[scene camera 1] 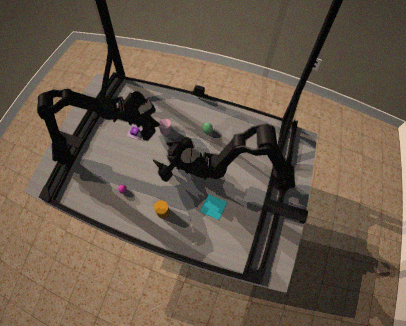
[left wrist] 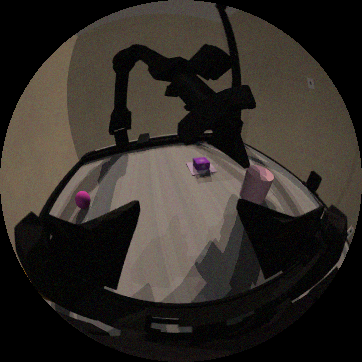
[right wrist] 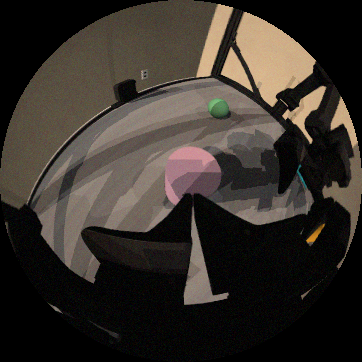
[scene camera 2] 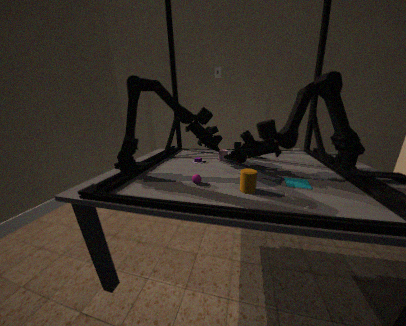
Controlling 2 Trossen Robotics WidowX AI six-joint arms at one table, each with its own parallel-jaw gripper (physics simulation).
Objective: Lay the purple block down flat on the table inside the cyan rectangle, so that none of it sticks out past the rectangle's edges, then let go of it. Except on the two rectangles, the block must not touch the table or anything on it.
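Frame: origin at the left arm's base, x right, y up, z back, level; centimetres.
Seen in the pictures: left gripper, fingertip midpoint: (scene camera 1: 160, 152) (left wrist: 189, 205) (scene camera 2: 227, 155); right gripper, fingertip midpoint: (scene camera 1: 158, 124) (left wrist: 246, 166) (right wrist: 191, 197) (scene camera 2: 218, 151); left arm's base at its link origin: (scene camera 1: 282, 183) (right wrist: 276, 112) (scene camera 2: 344, 165); right arm's base at its link origin: (scene camera 1: 64, 158) (left wrist: 122, 144) (scene camera 2: 128, 170).
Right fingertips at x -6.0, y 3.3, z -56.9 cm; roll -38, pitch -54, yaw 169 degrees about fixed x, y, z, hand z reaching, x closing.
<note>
Pixels of each thing's top centre, then the offset from my right fingertips to it. "spot": a spot on its surface instead.
- purple block at its top centre: (left wrist: 200, 159) (scene camera 1: 134, 130) (scene camera 2: 198, 158) dz -9.5, dx -6.5, dy -3.3 cm
- light purple rectangle at a spot on its surface: (left wrist: 192, 169) (scene camera 1: 134, 137) spot: dz -8.1, dx -8.6, dy -5.1 cm
- cyan rectangle at a spot on its surface: (scene camera 1: 214, 207) (scene camera 2: 298, 182) spot: dz +38.1, dx -16.6, dy -5.1 cm
- pink cylinder at its top centre: (right wrist: 194, 169) (left wrist: 260, 171) (scene camera 1: 164, 123) (scene camera 2: 223, 150) dz +1.8, dx +1.9, dy +0.0 cm
- green ball at its top centre: (right wrist: 221, 99) (scene camera 1: 207, 125) dz +17.4, dx +11.5, dy -0.6 cm
- magenta ball at its top centre: (left wrist: 78, 192) (scene camera 2: 196, 174) (scene camera 1: 121, 187) dz +3.8, dx -31.0, dy -1.6 cm
- orange cylinder at its top centre: (right wrist: 323, 229) (scene camera 2: 248, 171) (scene camera 1: 160, 207) dz +22.5, dx -29.0, dy +1.7 cm
The purple block (scene camera 1: 134, 131) (scene camera 2: 198, 160) (left wrist: 201, 163) lies on the light purple rectangle (scene camera 1: 131, 136) (left wrist: 192, 169); it does not show in the right wrist view. The cyan rectangle (scene camera 1: 214, 207) (scene camera 2: 298, 183) (right wrist: 302, 176) is bare. My right gripper (scene camera 1: 158, 124) (left wrist: 246, 166) (right wrist: 191, 197) is shut and empty, its tips together right beside the pink cylinder (scene camera 1: 165, 126) (left wrist: 256, 186) (right wrist: 192, 170); whether they touch it I cannot tell. My left gripper (scene camera 1: 158, 169) (left wrist: 189, 205) is open and empty, above the middle of the table.
A green ball (scene camera 1: 207, 128) (right wrist: 218, 108) lies beyond the pink cylinder. A magenta ball (scene camera 1: 122, 189) (scene camera 2: 197, 178) (left wrist: 83, 200) and an orange cylinder (scene camera 1: 161, 208) (scene camera 2: 248, 181) stand toward the near side, the orange one left of the cyan rectangle. The left arm reaches across the table's middle.
</note>
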